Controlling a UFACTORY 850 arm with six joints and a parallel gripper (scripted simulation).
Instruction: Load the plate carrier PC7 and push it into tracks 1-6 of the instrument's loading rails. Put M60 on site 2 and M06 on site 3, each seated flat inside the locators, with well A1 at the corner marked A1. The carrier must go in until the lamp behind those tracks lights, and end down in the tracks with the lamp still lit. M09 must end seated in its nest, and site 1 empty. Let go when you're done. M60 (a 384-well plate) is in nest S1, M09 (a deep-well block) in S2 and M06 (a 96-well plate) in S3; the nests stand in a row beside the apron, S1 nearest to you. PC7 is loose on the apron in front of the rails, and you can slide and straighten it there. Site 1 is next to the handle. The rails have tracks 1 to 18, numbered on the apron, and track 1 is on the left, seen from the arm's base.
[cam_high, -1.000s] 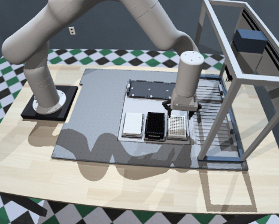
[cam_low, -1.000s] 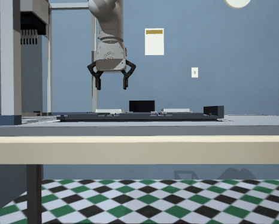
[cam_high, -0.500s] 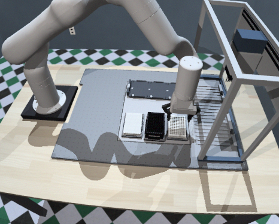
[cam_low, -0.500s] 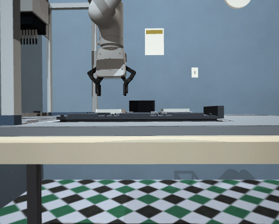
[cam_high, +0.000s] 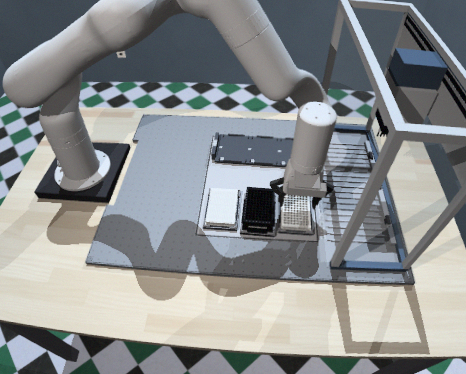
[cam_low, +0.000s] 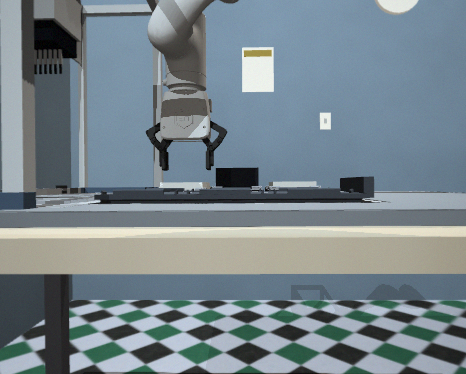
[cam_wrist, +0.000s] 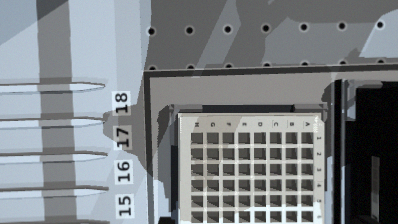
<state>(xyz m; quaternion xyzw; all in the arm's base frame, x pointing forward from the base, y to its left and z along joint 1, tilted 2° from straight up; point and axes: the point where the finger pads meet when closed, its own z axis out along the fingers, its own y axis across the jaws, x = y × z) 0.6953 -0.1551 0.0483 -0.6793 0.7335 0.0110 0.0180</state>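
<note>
The plate lies 40 mm below my hand. Round my hand: carrier PC7: 90 mm behind, 260 mm to the left, 50 mm below; then nest S3: 60 mm below; then nest S1: 220 mm behind, 10 mm to the left, 60 mm below.
</note>
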